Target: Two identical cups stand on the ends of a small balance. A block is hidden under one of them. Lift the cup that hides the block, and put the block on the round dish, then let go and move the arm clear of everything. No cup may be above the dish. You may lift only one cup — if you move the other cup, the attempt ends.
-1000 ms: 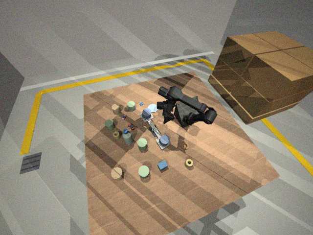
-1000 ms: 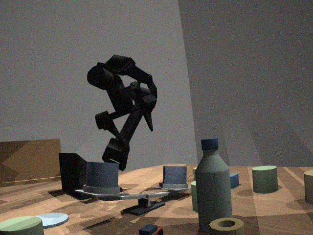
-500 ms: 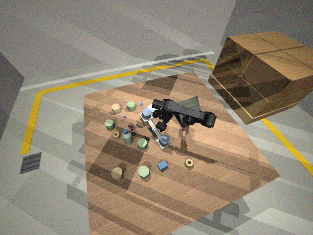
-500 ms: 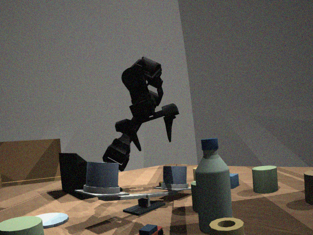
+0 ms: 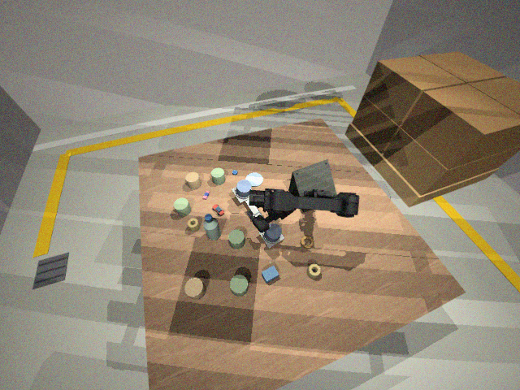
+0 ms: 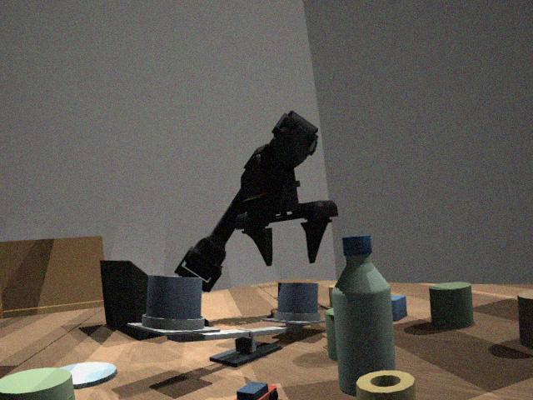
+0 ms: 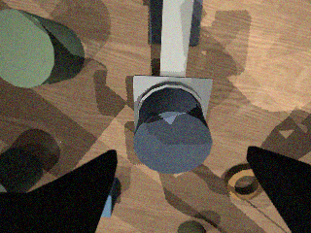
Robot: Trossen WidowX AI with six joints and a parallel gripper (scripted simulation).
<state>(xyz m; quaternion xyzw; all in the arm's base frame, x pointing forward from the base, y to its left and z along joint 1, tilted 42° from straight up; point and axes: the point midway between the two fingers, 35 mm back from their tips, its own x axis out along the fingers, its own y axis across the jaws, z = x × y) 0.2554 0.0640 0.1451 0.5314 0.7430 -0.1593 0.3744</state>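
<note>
My gripper tip is now 70 mm above the blue-grey cup, 30 mm to the right of it and 10 mm past it. The rest, counted from my gripper tip: bottle 260 mm ahead, 80 mm to the right, 10 mm below; then balance 120 mm to the right, 100 mm below, 50 mm ahead; then balance beam 120 mm to the right, 90 mm below, 50 mm ahead.
</note>
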